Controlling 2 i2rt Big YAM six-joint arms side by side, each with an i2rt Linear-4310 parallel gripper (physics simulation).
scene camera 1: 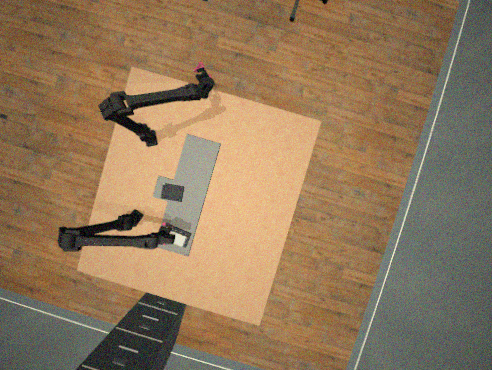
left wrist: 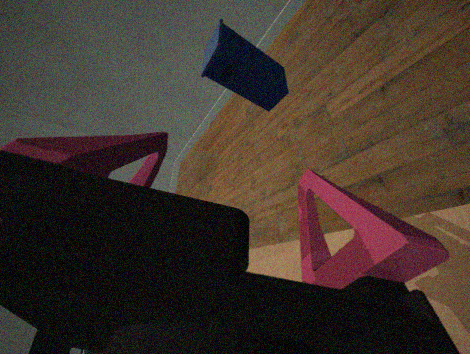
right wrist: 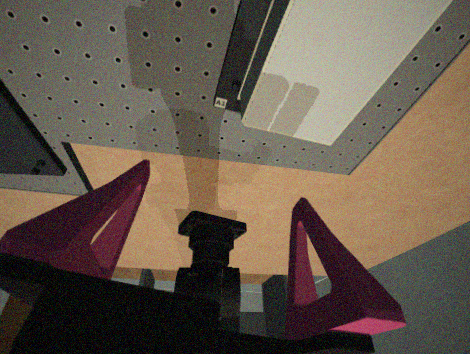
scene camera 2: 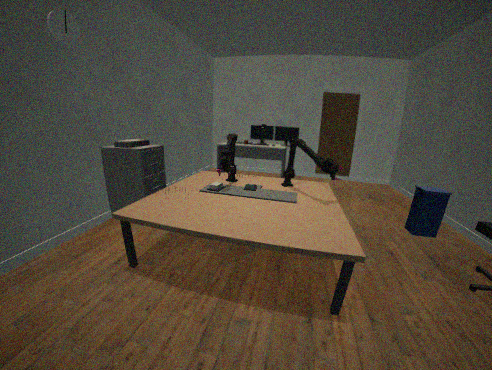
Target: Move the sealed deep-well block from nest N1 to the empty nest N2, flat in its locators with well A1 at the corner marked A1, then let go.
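Frame: origin at the left arm's base, x ahead, y left, z up, level; centimetres.
Seen in the pictures: left gripper, fingertip midpoint: (scene camera 1: 205,68) (left wrist: 237,159) (scene camera 2: 342,174); right gripper, fingertip midpoint: (scene camera 1: 167,231) (right wrist: 226,185) (scene camera 2: 224,176); left arm's base at its link origin: (scene camera 1: 151,138) (scene camera 2: 287,185); right arm's base at its link origin: (scene camera 1: 135,217) (right wrist: 212,225) (scene camera 2: 231,180).
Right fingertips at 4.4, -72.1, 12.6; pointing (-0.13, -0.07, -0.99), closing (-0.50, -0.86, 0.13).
Observation:
Pixels of each thing's top centre, then the offset from my right fingertips to it, as dx, dy, dz. "*": a spot on its surface instead. Level surfaces: height alone.
- white-topped deep-well block at its top centre: (right wrist: 331,66) (scene camera 1: 176,238) (scene camera 2: 216,183) +2.5, -7.8, -5.9
- perforated plate at its surface level: dz -11.3
- small A1 label at a spot on its surface: (right wrist: 220,102) * -0.9, +1.0, -10.1
- empty dark nest N2 at its top centre: (scene camera 1: 171,192) (scene camera 2: 250,186) +4.5, +27.2, -9.1
- wooden table at its surface level: dz -12.6
The white-topped deep-well block (scene camera 1: 179,239) (scene camera 2: 216,185) (right wrist: 350,65) sits in dark nest N1 at one end of the perforated plate (scene camera 1: 200,160) (scene camera 2: 275,195) (right wrist: 90,42). A small A1 label (right wrist: 220,102) marks a nest corner beside it. The empty dark nest N2 (scene camera 1: 173,192) (scene camera 2: 250,187) (right wrist: 22,142) lies nearer the plate's middle. My right gripper (right wrist: 226,185) is open and empty, above and beside the block; its pink fingers show small in both scene views. My left gripper (left wrist: 237,159) (scene camera 1: 200,66) is open and empty, far from both nests, off the table's edge.
The wooden table (scene camera 1: 260,200) (scene camera 2: 240,220) carries both arms. A blue bin (scene camera 2: 427,211) (left wrist: 245,67) stands on the floor at the right of scene camera 2. A grey cabinet (scene camera 2: 132,172) stands at the left, and a desk with monitors (scene camera 2: 262,132) stands behind.

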